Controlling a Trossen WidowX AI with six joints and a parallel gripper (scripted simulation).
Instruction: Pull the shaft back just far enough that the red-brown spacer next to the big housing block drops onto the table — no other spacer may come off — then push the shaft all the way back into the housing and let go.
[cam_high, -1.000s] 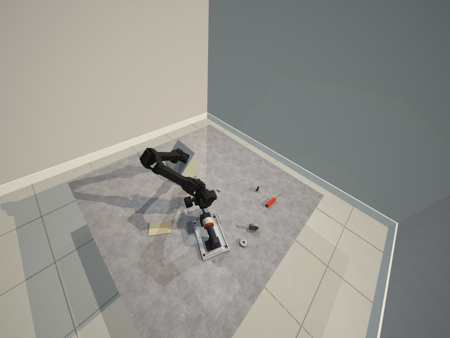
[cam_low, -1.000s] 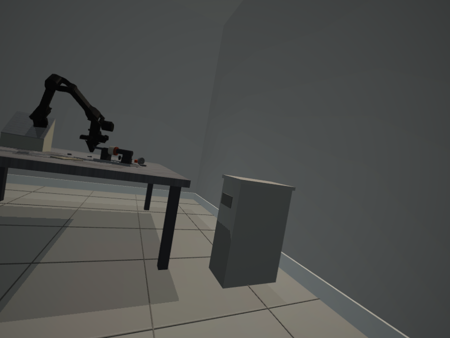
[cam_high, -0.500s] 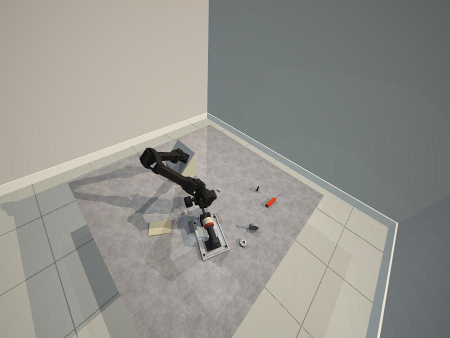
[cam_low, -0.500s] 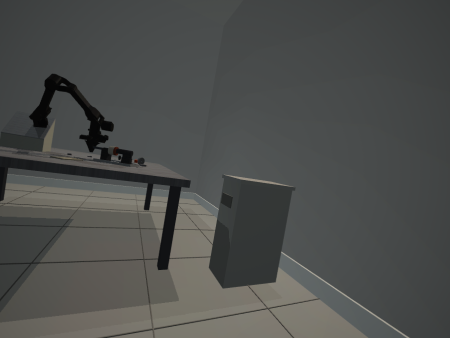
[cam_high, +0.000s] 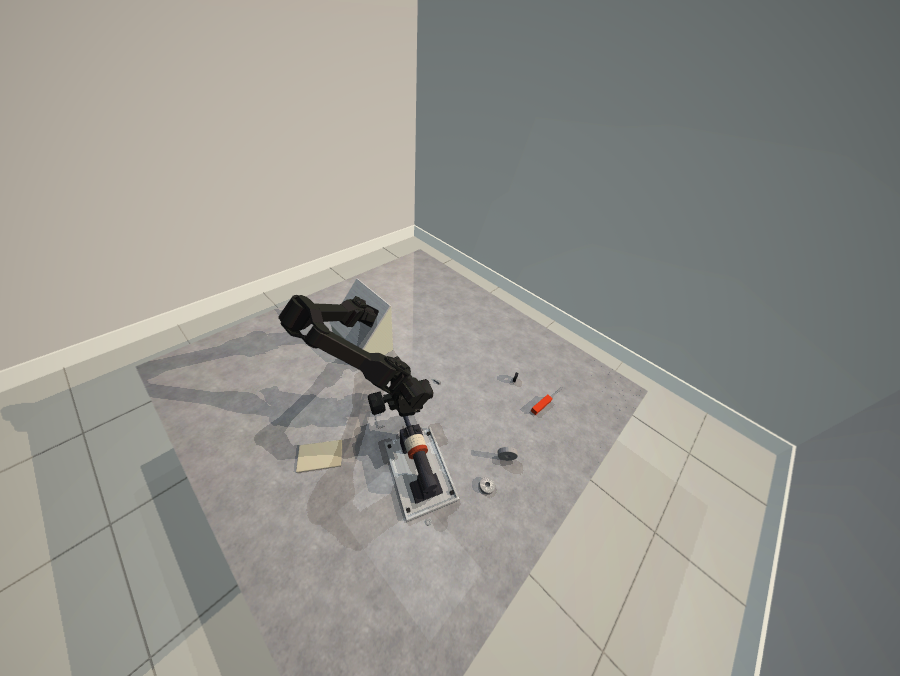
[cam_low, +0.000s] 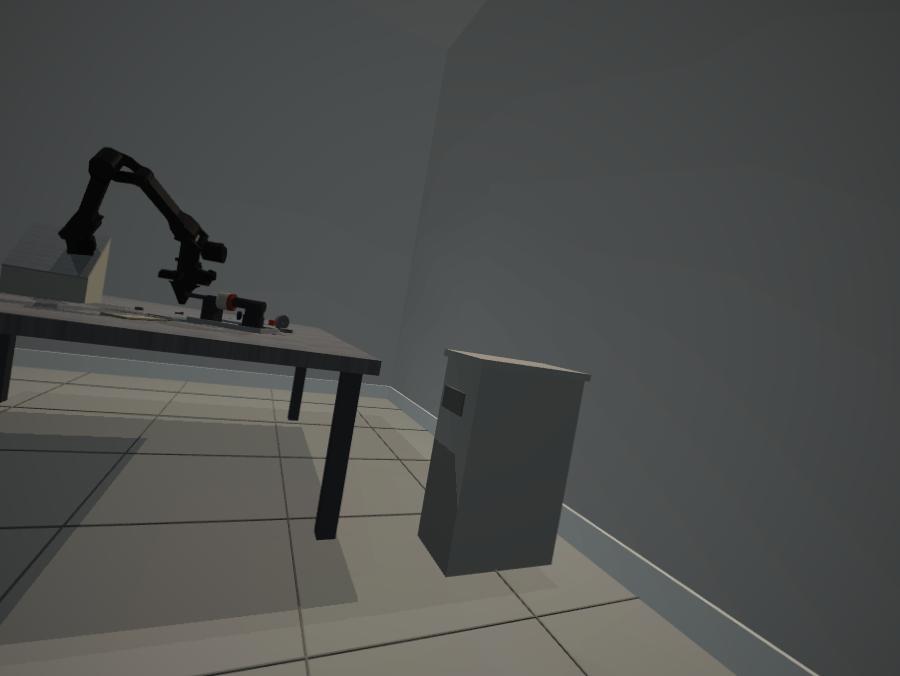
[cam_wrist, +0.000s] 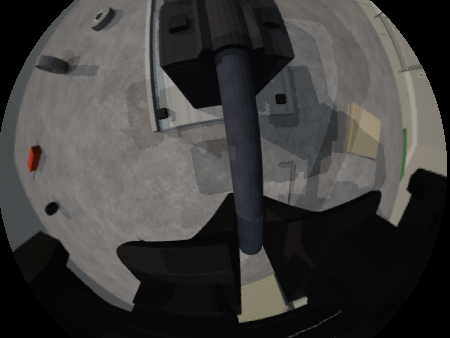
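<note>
My gripper tip is now 60 mm short of the dark shaft, 30 mm to the left of it and 30 mm below it. From my gripper tip the other things lie so: black piece: 200 mm ahead, 390 mm to the left, 30 mm below; then beige card: 90 mm behind, 240 mm to the right, 40 mm below; then red-brown spacer: 140 mm ahead, 80 mm to the right, 30 mm above.
</note>
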